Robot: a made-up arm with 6 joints.
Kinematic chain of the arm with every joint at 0, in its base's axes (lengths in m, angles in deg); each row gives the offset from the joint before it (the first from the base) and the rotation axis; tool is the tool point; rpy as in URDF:
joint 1: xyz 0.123 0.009 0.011 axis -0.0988 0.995 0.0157
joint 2: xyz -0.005 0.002 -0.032 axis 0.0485 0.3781 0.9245
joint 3: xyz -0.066 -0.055 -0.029 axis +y
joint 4: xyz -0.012 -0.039 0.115 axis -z
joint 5: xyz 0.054 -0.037 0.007 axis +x
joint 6: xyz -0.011 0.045 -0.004 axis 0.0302 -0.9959 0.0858
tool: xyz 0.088 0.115 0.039 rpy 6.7 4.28 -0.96
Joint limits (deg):
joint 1: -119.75..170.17
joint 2: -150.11..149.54
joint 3: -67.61..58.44
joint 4: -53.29..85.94
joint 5: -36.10..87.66
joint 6: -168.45..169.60
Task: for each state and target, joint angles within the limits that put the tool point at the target. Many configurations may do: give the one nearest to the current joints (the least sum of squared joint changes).
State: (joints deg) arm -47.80 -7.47 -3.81 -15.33 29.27 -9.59
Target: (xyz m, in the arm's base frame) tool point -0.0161 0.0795 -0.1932
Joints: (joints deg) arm -88.95 -2.26 -47.27 -35.72 30.23 2.38
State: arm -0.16 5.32 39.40 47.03 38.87 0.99
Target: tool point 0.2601 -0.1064 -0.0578
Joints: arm 14.69 -9.44 40.62 38.90 11.43 -13.62
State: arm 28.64 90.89 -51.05 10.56 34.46 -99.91
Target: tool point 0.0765 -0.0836 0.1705
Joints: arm 19.64 59.47 -57.27 -2.90 51.27 -98.84
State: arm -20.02 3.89 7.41 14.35 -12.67 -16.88
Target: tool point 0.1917 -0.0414 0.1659
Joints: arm -19.83 11.49 3.16 28.40 19.26 -3.07
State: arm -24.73 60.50 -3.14 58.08 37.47 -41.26
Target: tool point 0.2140 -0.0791 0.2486
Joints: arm -38.15 59.80 -12.48 61.87 52.29 -31.55
